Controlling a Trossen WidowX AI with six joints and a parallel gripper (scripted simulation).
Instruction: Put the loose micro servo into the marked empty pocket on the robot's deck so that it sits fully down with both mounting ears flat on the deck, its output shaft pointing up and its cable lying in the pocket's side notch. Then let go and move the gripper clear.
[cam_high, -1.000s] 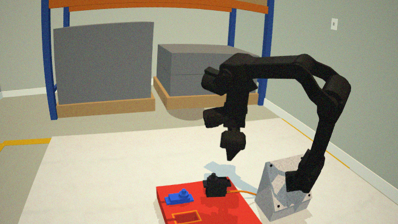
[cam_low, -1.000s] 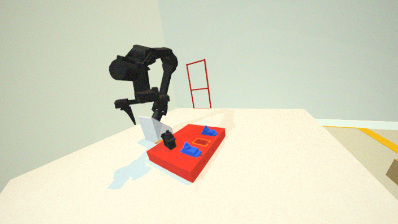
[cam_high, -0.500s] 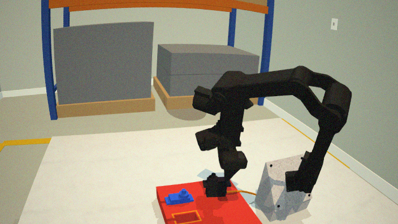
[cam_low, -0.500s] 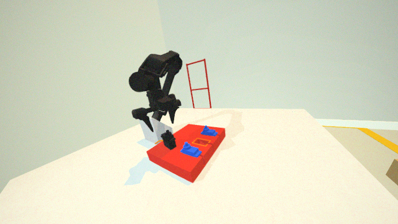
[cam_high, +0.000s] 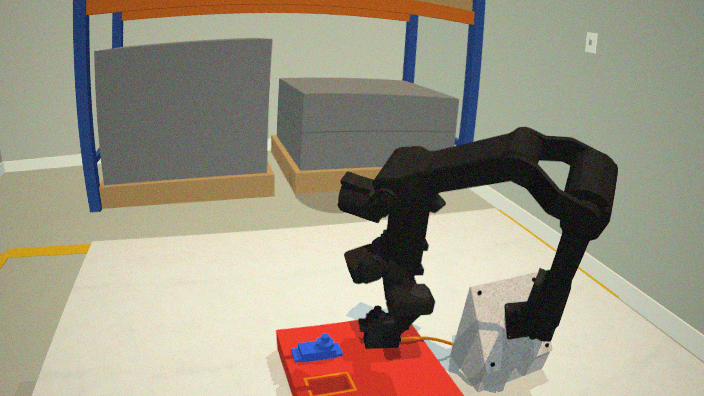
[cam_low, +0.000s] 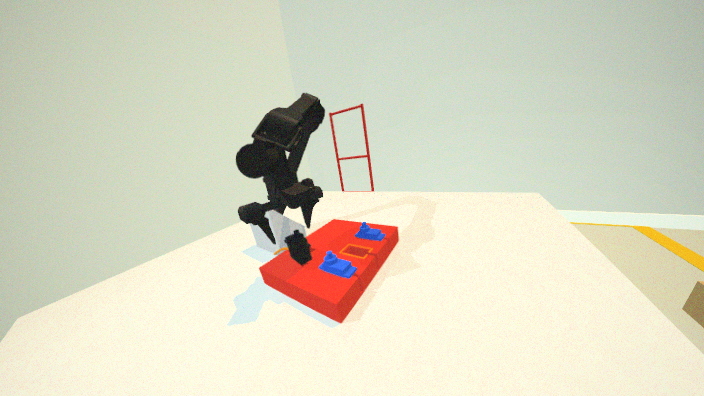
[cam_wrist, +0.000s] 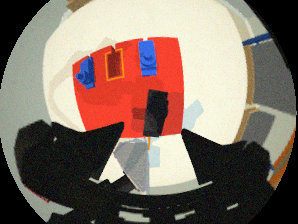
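Now: the red deck 8 cm to the left of my gripper tip, 8 cm below it and 1 cm ahead of it.
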